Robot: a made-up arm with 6 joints.
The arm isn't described. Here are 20 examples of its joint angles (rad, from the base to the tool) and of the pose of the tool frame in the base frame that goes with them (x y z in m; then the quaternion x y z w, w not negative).
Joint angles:
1: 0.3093 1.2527 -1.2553 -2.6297 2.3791 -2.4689
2: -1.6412 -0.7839 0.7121 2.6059 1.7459 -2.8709
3: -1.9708 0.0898 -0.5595 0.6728 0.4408 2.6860
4: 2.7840 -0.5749 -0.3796 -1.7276 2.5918 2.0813
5: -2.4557 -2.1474 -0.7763 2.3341 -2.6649 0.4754
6: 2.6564 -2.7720 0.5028 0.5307 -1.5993 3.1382
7: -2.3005 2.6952 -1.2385 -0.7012 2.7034 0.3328
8: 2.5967 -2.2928 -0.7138 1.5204 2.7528 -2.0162
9: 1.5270 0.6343 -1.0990 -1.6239 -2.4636 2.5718
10: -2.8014 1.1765 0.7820 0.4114 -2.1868 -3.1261
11: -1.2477 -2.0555 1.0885 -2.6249 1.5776 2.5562
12: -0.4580 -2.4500 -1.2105 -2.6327 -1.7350 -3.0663
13: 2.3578 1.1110 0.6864 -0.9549 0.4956 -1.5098
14: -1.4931 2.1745 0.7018 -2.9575 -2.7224 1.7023
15: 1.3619 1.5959 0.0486 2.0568 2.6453 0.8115
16: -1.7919 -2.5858 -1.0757 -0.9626 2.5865 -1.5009
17: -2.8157 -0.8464 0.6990 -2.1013 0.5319 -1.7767
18: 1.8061 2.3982 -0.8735 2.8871 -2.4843 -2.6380
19: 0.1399 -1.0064 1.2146 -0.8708 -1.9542 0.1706
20: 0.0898 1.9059 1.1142 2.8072 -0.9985 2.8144
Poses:
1: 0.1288 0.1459 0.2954 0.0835 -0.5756 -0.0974 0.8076
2: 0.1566 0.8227 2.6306 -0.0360 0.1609 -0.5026 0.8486
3: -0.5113 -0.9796 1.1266 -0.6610 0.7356 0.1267 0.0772
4: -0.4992 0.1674 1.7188 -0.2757 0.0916 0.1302 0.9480
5: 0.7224 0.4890 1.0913 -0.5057 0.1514 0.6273 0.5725
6: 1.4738 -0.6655 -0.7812 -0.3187 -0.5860 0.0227 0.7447
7: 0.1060 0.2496 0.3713 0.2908 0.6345 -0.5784 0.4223
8: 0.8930 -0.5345 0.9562 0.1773 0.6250 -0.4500 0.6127
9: 0.0123 0.4183 0.4004 -0.4342 -0.3027 -0.8472 0.0453
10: -2.1513 -0.6502 0.6271 0.1044 0.2915 0.2873 0.9064
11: -0.6271 2.1861 0.0579 -0.1104 -0.7892 -0.3326 0.5043
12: -0.2598 0.2395 0.7408 -0.4597 -0.8848 0.0085 0.0754
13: -1.4700 1.5586 0.5397 0.4973 0.7771 0.2882 0.2565
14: 0.1976 -1.0893 -1.3075 0.1543 -0.6682 -0.0661 0.7248
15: 0.2277 1.3320 -0.6457 0.5116 -0.2804 0.8078 0.0845
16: 0.0412 0.4812 0.7190 0.5679 0.4709 -0.6713 0.0718
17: 0.7631 0.1968 2.5711 0.1653 -0.6561 0.5210 0.5203
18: -0.0242 -0.3740 -0.1999 -0.5106 -0.0391 0.7115 0.4811
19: -1.6567 -0.3077 2.2278 -0.2729 -0.1709 0.4156 0.8507
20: 1.9994 0.2885 -0.6495 0.2676 -0.1097 -0.0688 0.9548
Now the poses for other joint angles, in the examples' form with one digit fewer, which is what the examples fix.
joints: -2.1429 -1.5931 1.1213 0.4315 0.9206 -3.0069
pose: 1.171 2.011 0.996 -0.321 0.106 0.344 0.876
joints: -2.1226 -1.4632 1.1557 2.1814 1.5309 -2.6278
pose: 1.258 1.919 1.218 -0.677 0.090 -0.457 0.570
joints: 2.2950 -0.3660 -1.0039 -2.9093 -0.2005 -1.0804
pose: -0.417 0.304 0.984 0.428 0.779 -0.458 0.023
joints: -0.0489 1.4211 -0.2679 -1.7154 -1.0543 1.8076
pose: 0.955 -0.030 -0.414 0.357 0.574 0.342 0.653
